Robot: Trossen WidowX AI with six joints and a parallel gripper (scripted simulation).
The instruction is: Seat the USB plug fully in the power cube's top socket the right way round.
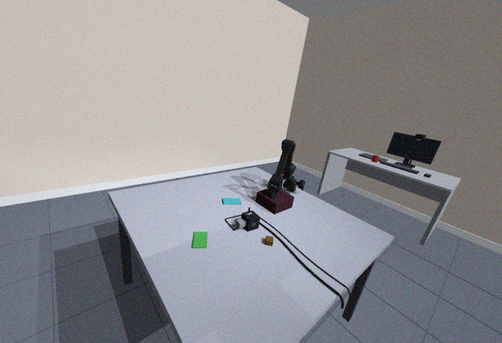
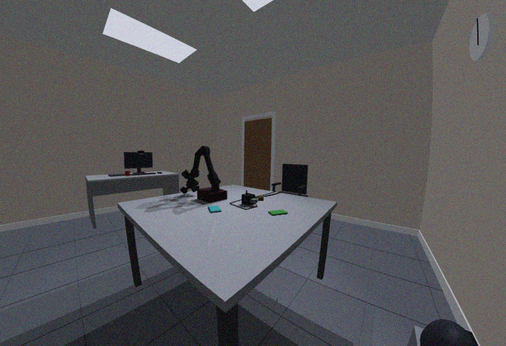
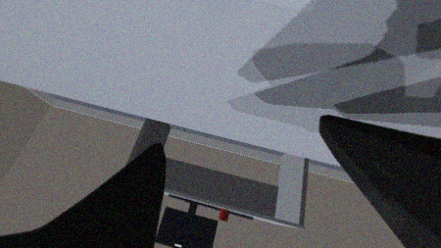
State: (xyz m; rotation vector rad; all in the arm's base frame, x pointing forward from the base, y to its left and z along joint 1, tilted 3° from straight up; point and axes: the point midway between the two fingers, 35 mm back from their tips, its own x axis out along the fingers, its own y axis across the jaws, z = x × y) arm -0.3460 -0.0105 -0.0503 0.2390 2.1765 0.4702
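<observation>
My gripper tip is 67 cm short of the dark USB plug, 7 cm below it and 5 cm to the right of it. The rest, counted from my gripper tip: teal pad 56 cm ahead, 20 cm to the right, 2 cm below; then brown block 69 cm ahead, 23 cm to the left, 1 cm below; then USB socket 67 cm ahead, 5 cm to the left, 4 cm above.
</observation>
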